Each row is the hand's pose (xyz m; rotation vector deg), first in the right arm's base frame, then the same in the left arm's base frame.
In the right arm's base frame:
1: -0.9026 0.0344 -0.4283 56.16 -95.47 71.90
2: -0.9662 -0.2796 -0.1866 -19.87 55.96 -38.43
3: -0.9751 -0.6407 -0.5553 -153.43 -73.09 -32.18
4: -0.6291 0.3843 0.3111 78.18 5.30 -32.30
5: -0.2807 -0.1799 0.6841 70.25 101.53 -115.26
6: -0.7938 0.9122 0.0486 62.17 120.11 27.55
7: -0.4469 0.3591 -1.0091 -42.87 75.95 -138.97
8: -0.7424 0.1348 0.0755 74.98 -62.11 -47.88
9: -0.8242 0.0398 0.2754 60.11 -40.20 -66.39
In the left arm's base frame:
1: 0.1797 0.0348 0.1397 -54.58 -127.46 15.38
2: -0.1899 0.1903 0.1212 55.49 19.96 -112.06
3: -0.2889 0.0567 -0.3674 125.98 -58.22 80.06
4: 0.0131 0.0702 0.9852 87.05 -101.32 -72.61
5: -0.7253 -0.1002 1.0523 -143.36 -14.66 46.91
6: 0.6213 0.1151 1.0387 105.67 8.89 8.85
7: 0.6462 -0.6143 0.0326 -69.20 -71.91 100.19
8: -0.0406 0.0840 0.6281 -31.22 145.37 80.80
9: -0.2048 0.2382 0.6984 -49.24 119.26 108.78

